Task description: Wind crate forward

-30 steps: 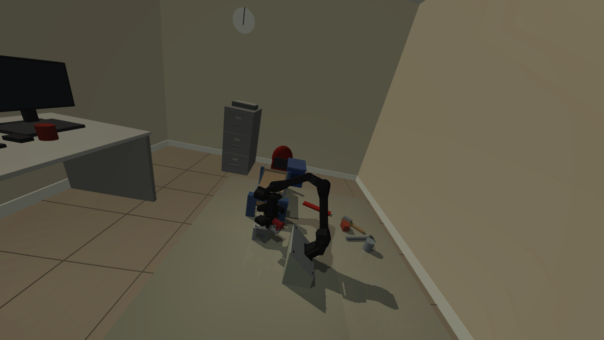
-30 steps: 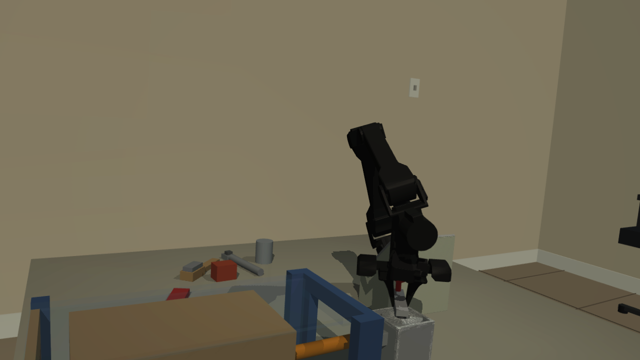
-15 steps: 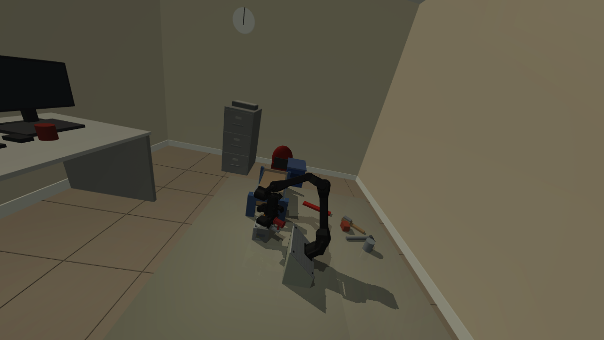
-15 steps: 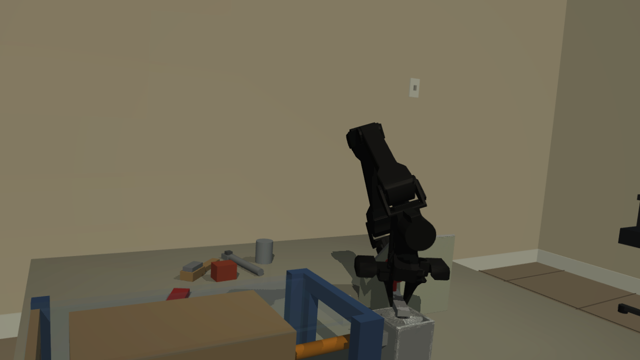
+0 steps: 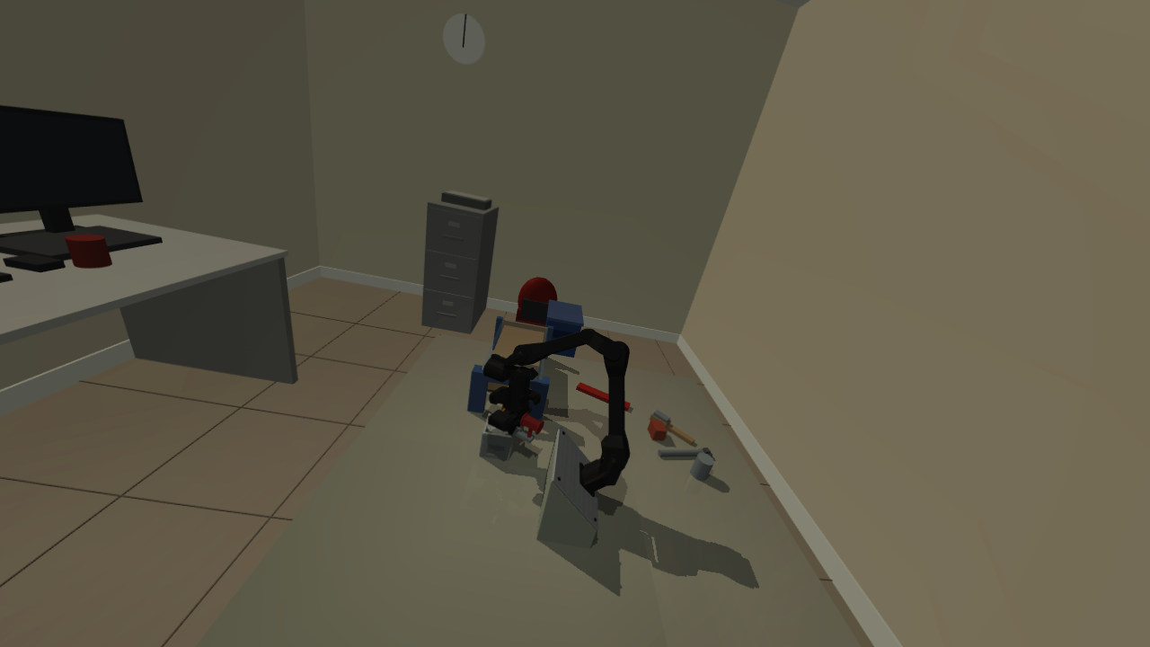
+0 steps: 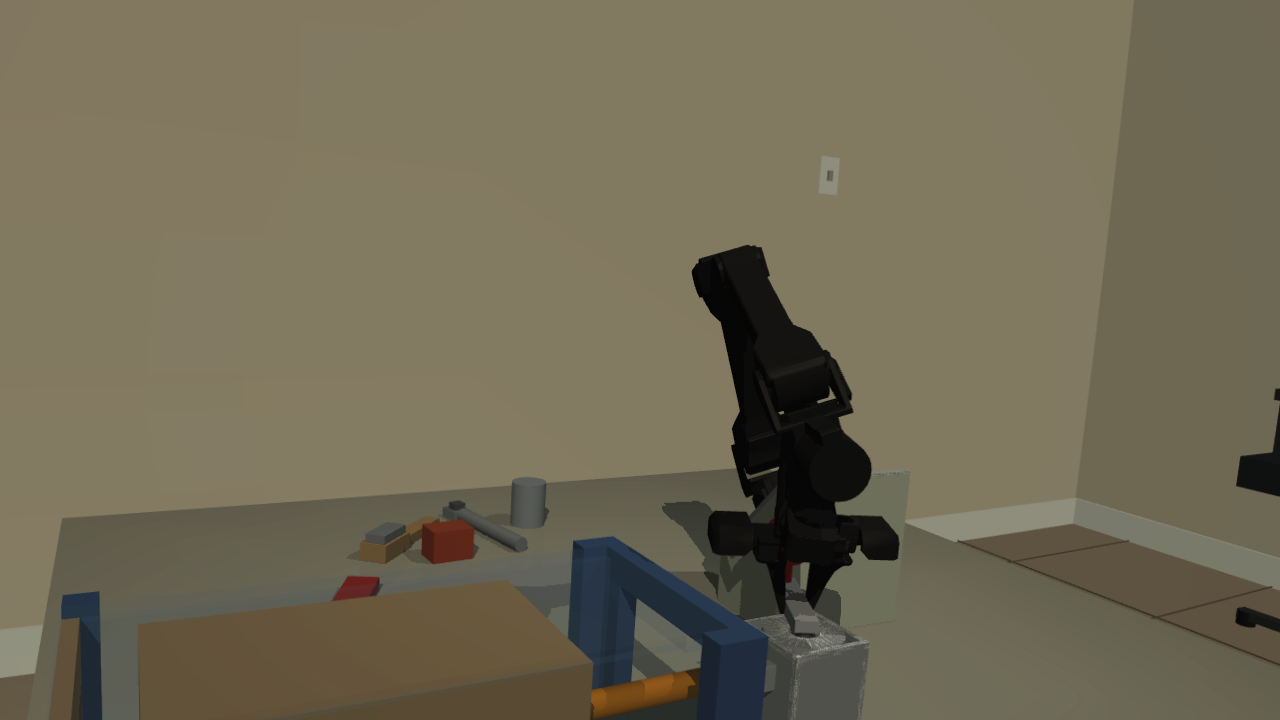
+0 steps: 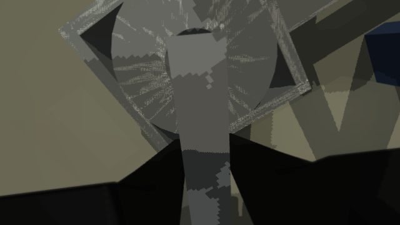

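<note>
The red knob is 50 mm to the right of my gripper tip, 50 mm above it and 20 mm behind it. Also, from my gripper tip: clear-panelled cubby (420 mm ahead, 50 mm to the left, 30 mm above); grey winch (60 mm below, 30 mm to the left); winch handle (20 mm above, 10 mm to the right, 10 mm behind).
</note>
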